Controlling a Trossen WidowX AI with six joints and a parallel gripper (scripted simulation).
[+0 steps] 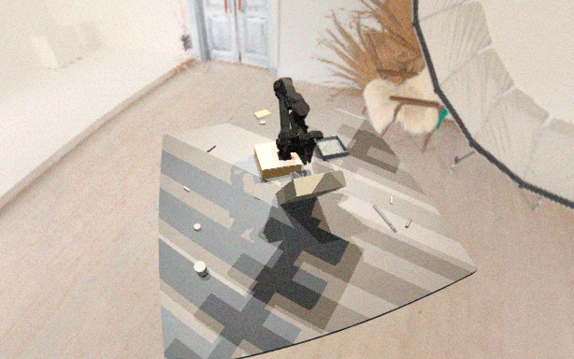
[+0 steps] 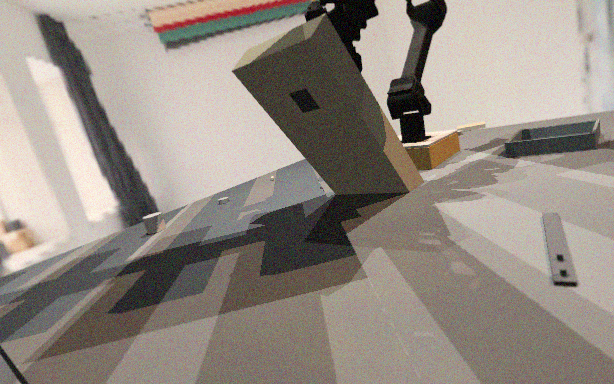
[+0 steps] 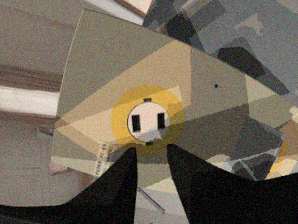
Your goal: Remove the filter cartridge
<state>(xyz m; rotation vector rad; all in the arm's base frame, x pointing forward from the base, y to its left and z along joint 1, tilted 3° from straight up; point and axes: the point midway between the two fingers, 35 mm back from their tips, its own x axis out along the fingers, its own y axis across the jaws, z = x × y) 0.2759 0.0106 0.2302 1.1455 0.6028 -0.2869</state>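
Right now my gripper tip is 60 mm short of the grey filter cartridge and 40 mm above it. Round my gripper tip: tan service panel (10 mm ahead, 120 mm below); tray (380 mm behind, 260 mm to the left, 270 mm below).
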